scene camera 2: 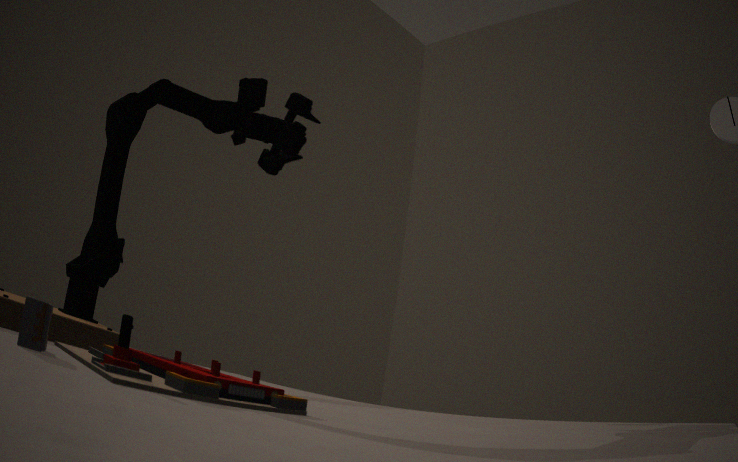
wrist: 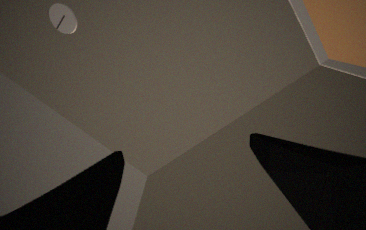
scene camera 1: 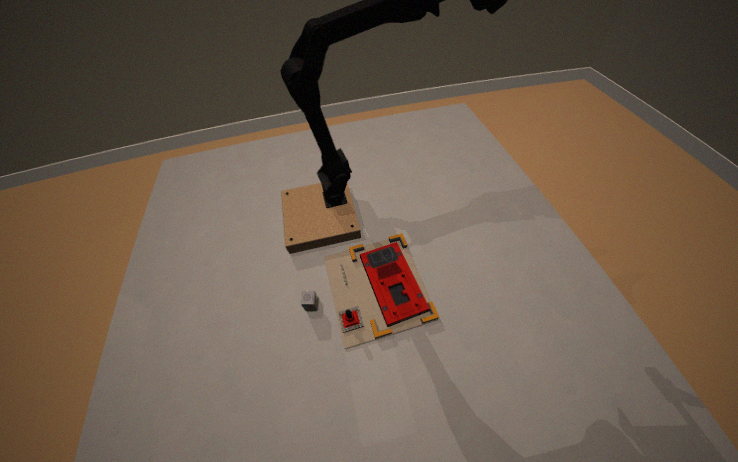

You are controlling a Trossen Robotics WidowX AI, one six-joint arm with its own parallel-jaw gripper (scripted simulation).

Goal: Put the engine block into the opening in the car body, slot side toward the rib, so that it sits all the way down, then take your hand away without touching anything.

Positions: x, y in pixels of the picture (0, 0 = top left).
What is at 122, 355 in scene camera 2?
A black peg.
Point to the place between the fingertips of my gripper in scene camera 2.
310, 139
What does my gripper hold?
Nothing.
